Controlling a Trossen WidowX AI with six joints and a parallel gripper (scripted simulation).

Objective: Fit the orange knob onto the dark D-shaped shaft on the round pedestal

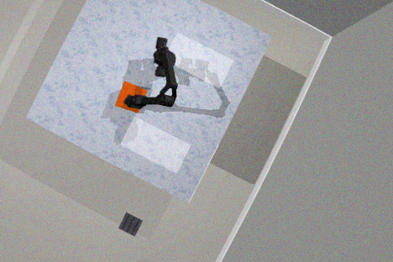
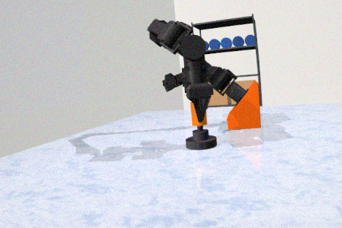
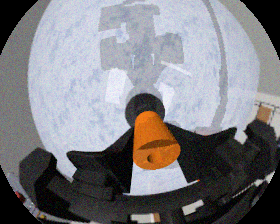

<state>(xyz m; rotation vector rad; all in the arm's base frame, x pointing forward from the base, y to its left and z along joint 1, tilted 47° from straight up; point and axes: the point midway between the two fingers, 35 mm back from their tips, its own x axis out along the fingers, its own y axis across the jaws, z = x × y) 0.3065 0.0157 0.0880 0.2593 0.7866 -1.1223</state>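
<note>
Right now my gripper tip is 20 mm below the orange knob. From my gripper tip the other things lie so: dark round pedestal 40 mm below.
</note>
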